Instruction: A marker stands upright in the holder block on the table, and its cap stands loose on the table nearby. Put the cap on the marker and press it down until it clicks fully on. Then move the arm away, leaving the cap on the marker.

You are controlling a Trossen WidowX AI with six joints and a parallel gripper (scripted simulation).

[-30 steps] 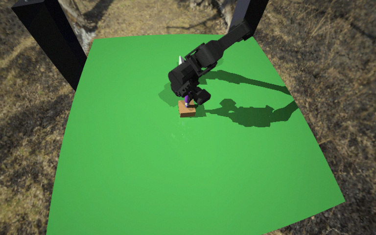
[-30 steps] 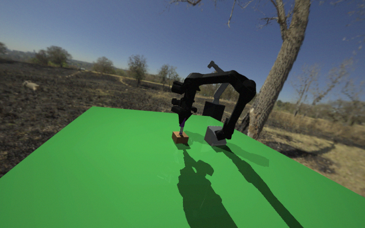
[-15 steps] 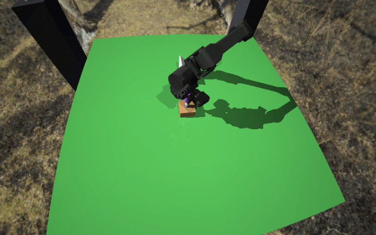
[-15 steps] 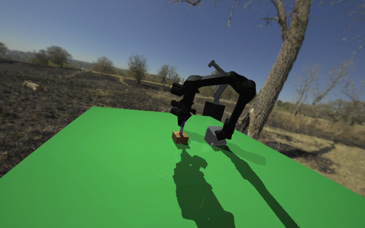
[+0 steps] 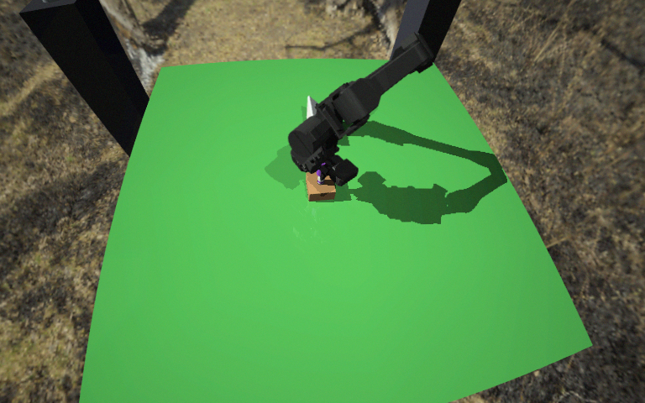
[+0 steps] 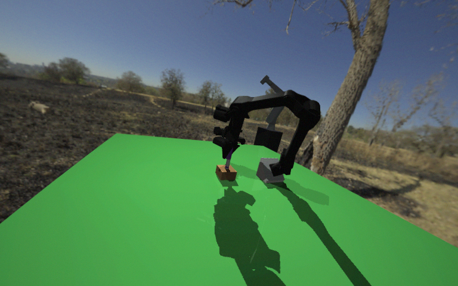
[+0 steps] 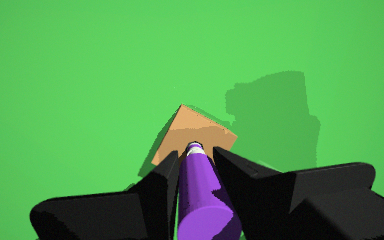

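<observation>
The marker cap is 10 mm behind my gripper tip, 10 mm to the left of it and 30 mm above it.
</observation>
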